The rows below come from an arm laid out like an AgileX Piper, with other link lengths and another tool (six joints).
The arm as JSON. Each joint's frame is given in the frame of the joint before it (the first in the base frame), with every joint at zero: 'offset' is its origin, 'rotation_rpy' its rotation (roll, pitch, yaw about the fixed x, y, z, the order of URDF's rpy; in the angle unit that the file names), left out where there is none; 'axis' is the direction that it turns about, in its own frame. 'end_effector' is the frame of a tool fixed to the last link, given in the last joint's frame.
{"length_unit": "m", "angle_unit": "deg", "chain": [
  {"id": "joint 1", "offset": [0.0, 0.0, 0.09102], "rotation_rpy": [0.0, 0.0, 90.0], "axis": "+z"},
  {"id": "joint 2", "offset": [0.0, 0.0, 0.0], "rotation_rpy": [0.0, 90.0, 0.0], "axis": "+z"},
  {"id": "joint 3", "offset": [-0.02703, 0.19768, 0.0], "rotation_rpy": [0.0, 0.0, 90.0], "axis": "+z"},
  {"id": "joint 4", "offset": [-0.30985, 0.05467, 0.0], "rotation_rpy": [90.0, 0.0, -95.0], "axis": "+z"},
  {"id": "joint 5", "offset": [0.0, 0.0, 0.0], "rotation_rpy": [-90.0, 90.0, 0.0], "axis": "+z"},
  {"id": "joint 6", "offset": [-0.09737, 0.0, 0.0], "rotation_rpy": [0.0, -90.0, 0.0], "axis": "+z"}
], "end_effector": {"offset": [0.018, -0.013, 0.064], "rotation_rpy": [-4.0, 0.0, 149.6]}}
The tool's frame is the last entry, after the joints.
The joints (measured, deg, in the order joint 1, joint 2, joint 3, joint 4, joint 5, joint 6), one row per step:
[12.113, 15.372, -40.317, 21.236, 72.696, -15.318]
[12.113, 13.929, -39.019, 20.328, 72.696, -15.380]
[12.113, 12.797, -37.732, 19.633, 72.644, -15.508]
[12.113, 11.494, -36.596, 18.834, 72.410, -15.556]
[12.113, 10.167, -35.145, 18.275, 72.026, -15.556]
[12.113, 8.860, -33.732, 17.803, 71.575, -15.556]
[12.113, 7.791, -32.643, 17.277, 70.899, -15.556]
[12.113, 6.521, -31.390, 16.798, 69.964, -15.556]
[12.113, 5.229, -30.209, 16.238, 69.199, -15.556]
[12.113, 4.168, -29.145, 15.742, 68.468, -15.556]
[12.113, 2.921, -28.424, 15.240, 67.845, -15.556]
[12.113, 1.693, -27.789, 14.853, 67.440, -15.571]
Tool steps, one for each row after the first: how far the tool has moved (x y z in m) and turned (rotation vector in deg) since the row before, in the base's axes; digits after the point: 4 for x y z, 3 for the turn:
[-0.0010, -0.0026, -0.0047, -0.777, -0.336, -0.416]
[-0.0003, -0.0019, -0.0053, -0.682, -0.080, -0.283]
[-0.0003, -0.0022, -0.0036, -0.587, -0.538, -0.436]
[0.0001, -0.0015, -0.0050, -0.363, -0.323, -0.386]
[0.0003, -0.0013, -0.0046, -0.264, -0.387, -0.357]
[0.0010, -0.0013, -0.0029, -0.216, -0.685, -0.439]
[0.0013, -0.0012, -0.0028, -0.082, -0.949, -0.476]
[0.0010, -0.0014, -0.0027, -0.191, -0.905, -0.468]
[0.0012, -0.0012, -0.0026, -0.175, -0.753, -0.422]
[0.0002, -0.0014, 0.0000, -0.106, -1.175, -0.397]
[-0.0004, -0.0012, 0.0001, -0.077, -1.027, -0.280]

